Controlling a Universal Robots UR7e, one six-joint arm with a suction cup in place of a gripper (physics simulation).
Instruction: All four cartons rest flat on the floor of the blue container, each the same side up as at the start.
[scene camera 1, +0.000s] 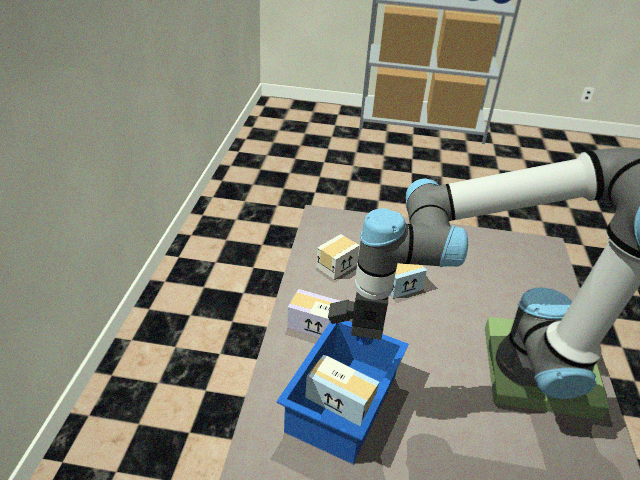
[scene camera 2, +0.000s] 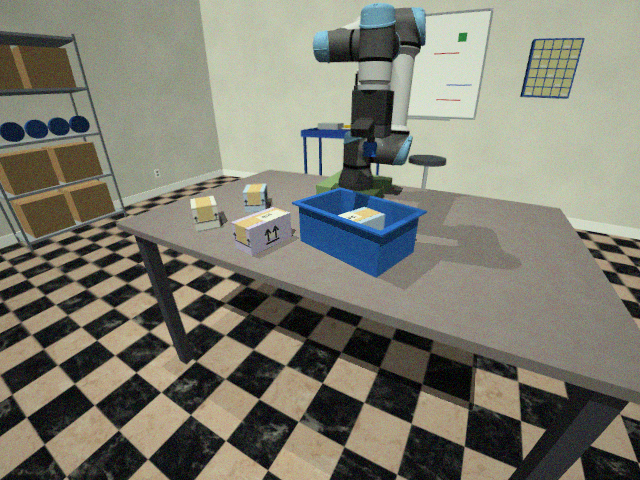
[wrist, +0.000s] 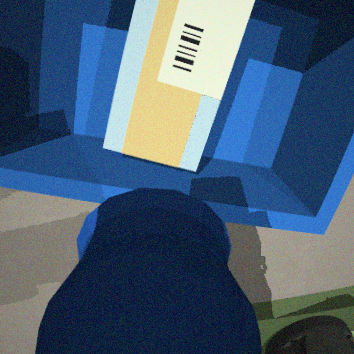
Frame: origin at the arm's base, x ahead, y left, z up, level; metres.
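Seen in the pictures: hand at its tool point: (scene camera 1: 364, 339) (scene camera 2: 369, 155) (wrist: 154, 256); arm's base at its link origin: (scene camera 1: 525, 362) (scene camera 2: 355, 184) (wrist: 306, 344).
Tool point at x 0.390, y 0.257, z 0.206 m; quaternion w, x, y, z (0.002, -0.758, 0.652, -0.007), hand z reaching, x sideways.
Note:
Offsets run from my tool point to a thing's middle. Level surfaces: height alone.
The blue container @(dx +0.032, dy -0.012, dz -0.189 m) (scene camera 1: 320, 432) (scene camera 2: 336, 238) (wrist: 50, 188) stands on the table. A large light-blue carton @(dx +0.038, dy -0.011, dz -0.197 m) (scene camera 1: 341, 390) (scene camera 2: 364, 213) (wrist: 150, 125) is inside, arrows pointing up; its base is hidden. A lilac carton @(dx +0.164, dy -0.242, dz -0.209 m) (scene camera 1: 306, 314) (scene camera 2: 262, 231) stands on the table beside the container. A cream carton @(dx +0.182, dy -0.515, dz -0.209 m) (scene camera 1: 336, 256) (scene camera 2: 204, 211) and a smaller light-blue carton @(dx -0.029, dy -0.491, dz -0.210 m) (scene camera 1: 412, 281) (scene camera 2: 255, 197) stand farther off on the table, arrows up. My suction gripper (scene camera 1: 364, 341) (scene camera 2: 370, 149) (wrist: 155, 207) is open, with no carton on its cup, and hangs above the container.
The table @(dz -0.249 m) (scene camera 1: 465, 294) (scene camera 2: 491, 294) carries the arm's green base (scene camera 1: 516, 400) to the right of the container in scene camera 1. A shelf rack (scene camera 1: 431, 67) (scene camera 2: 99, 124) with brown boxes stands away from the table. The container's walls surround the carton inside.

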